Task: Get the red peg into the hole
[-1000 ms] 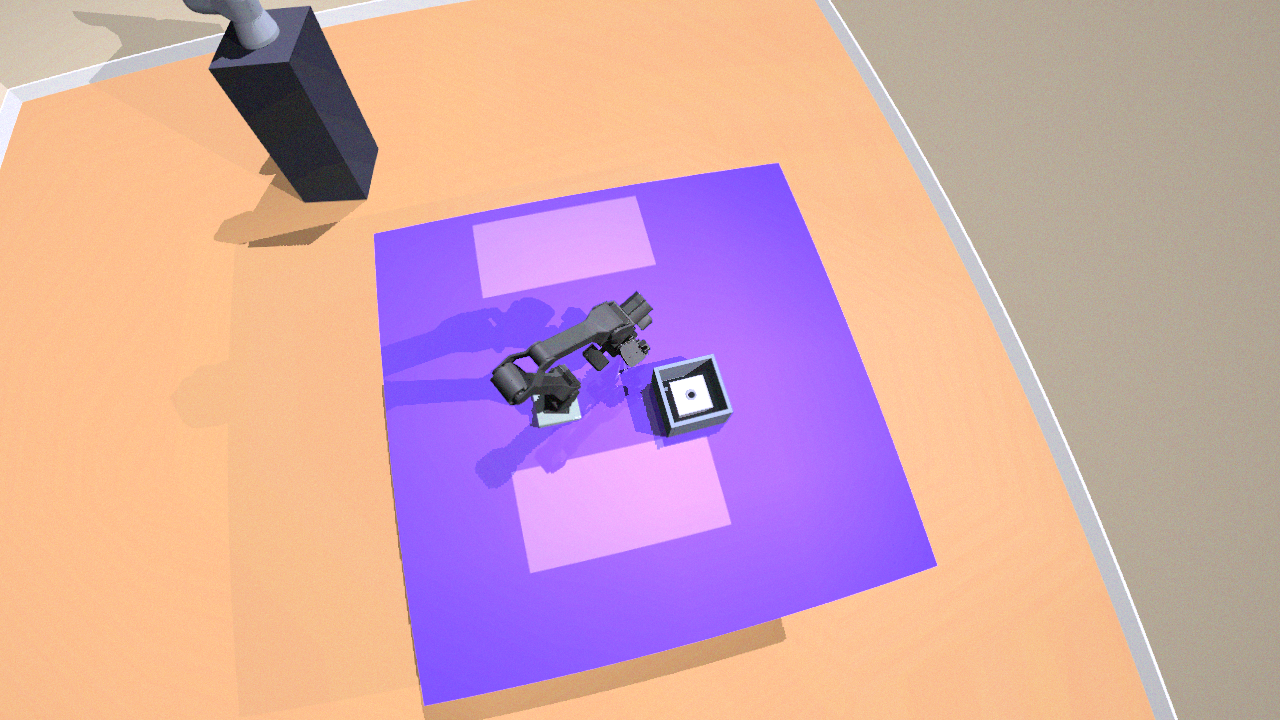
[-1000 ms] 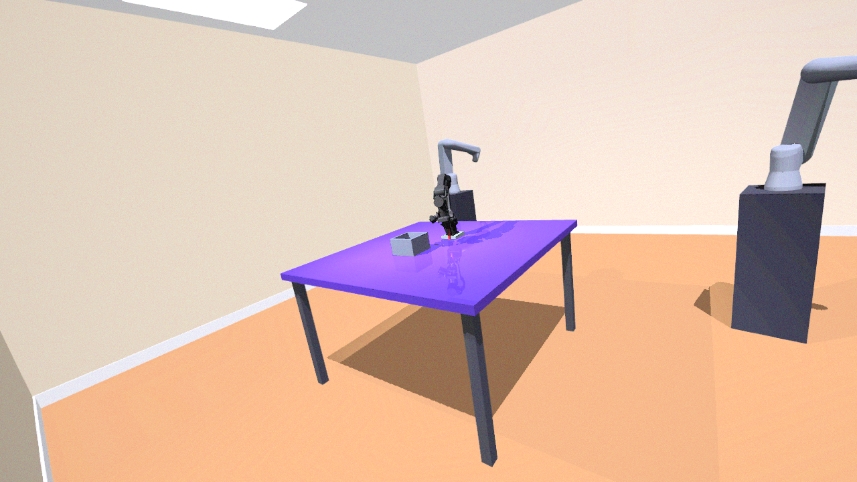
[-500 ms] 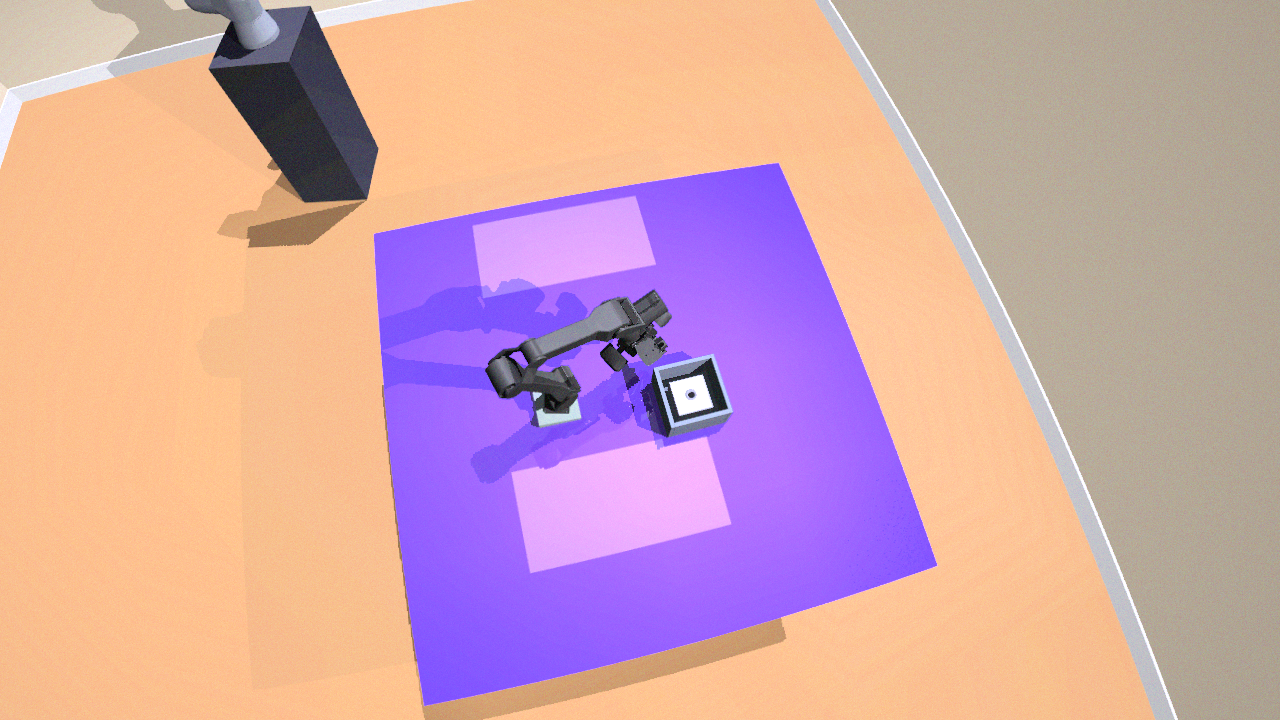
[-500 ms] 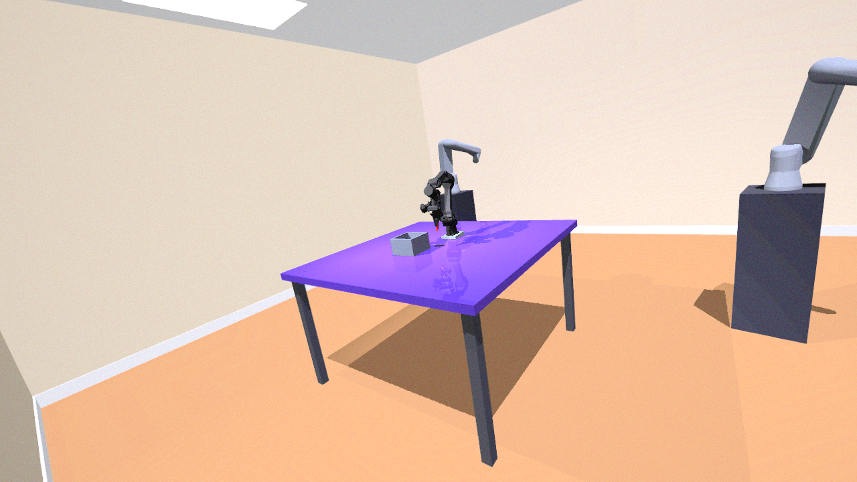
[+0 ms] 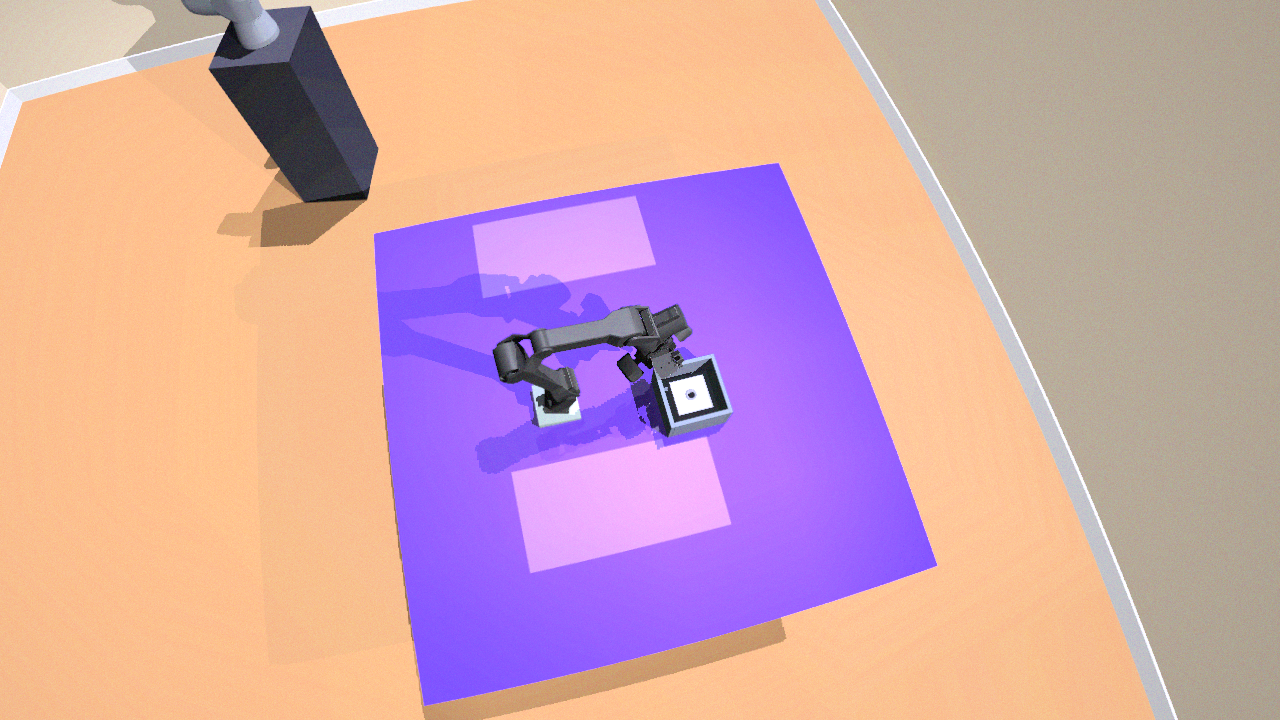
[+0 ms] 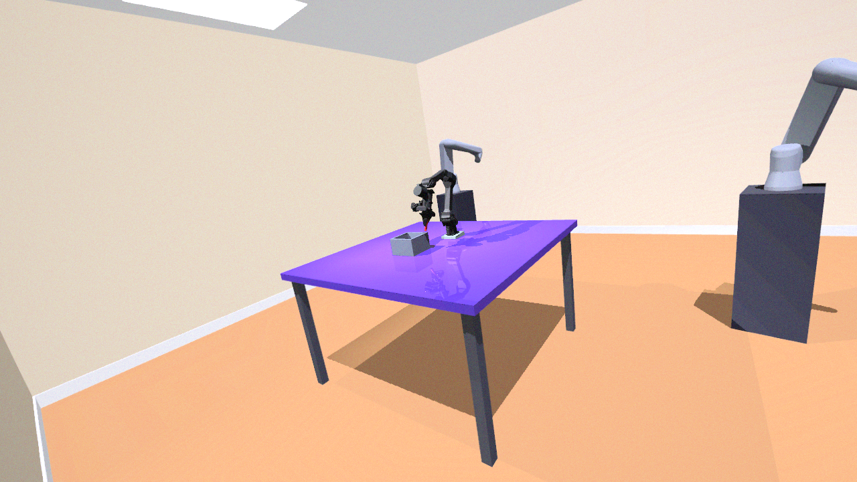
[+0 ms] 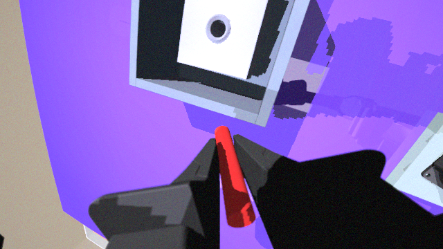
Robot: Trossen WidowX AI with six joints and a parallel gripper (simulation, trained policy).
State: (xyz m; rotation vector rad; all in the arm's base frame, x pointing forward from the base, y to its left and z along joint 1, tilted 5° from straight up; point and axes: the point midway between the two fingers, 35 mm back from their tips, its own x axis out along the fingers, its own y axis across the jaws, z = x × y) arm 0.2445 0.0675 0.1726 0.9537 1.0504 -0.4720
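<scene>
Right now my gripper tip is 110 mm above the grey box, 70 mm to the left of it and 70 mm short of it. The rest, counted from my gripper tip: red peg: 10 mm to the left, 10 mm behind, 10 mm above.
</scene>
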